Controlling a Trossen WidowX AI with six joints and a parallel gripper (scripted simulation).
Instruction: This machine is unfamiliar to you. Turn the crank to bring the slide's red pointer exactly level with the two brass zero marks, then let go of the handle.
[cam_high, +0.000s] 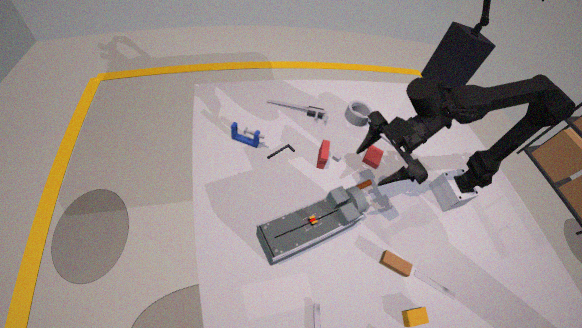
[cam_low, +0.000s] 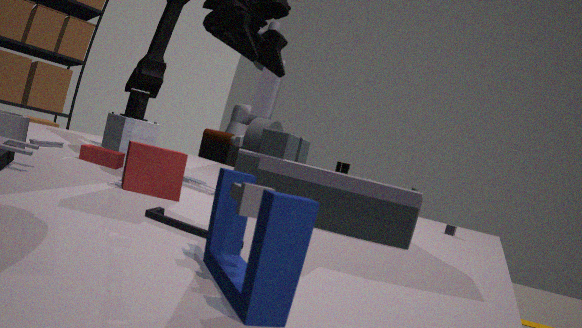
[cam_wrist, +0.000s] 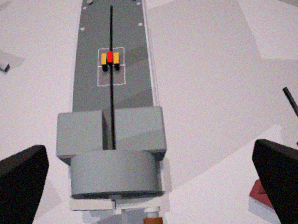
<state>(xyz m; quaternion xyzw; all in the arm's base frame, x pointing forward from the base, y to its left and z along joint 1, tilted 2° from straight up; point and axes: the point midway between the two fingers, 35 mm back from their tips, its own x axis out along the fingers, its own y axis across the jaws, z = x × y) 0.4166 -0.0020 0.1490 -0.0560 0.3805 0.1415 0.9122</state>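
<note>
Now: gripper tip 50 mm past the crank handle, 20 mm to the left of it and 110 mm above it. The rest, counted from my gripper tip: tan block 120 mm behind, 190 mm to the left, 190 mm below; red pointer 110 mm ahead, 70 mm to the left, 120 mm below; black hex key 140 mm ahead, 200 mm to the right, 200 mm below.
</note>
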